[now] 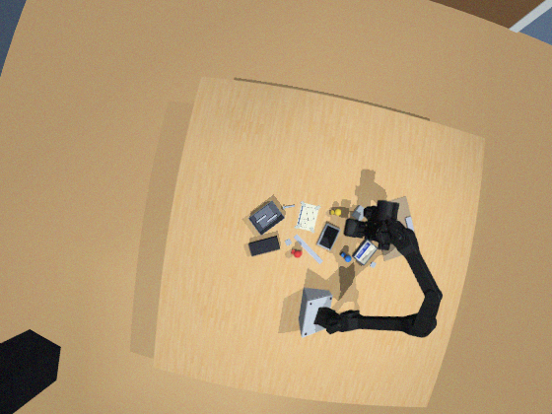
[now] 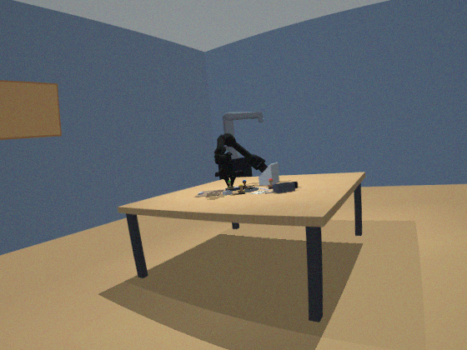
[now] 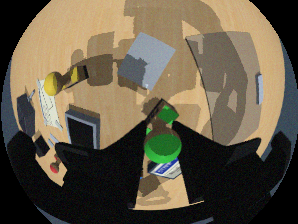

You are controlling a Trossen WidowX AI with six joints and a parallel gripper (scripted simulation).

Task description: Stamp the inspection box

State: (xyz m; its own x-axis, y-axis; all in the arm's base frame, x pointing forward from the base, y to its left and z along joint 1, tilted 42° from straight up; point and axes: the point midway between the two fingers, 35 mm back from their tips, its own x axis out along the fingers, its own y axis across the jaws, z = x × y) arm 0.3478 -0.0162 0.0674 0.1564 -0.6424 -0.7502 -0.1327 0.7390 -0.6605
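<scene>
The white block is 60 mm ahead of my gripper tip, 20 mm to the left of it and 20 mm below it. The rest, counted from my gripper tip: yellow-knobbed stamp (30 mm ahead, 120 mm to the left, 20 mm below); green stamp (right at my gripper tip); blue-and-white box (80 mm behind, 50 mm to the right, 30 mm below).
</scene>
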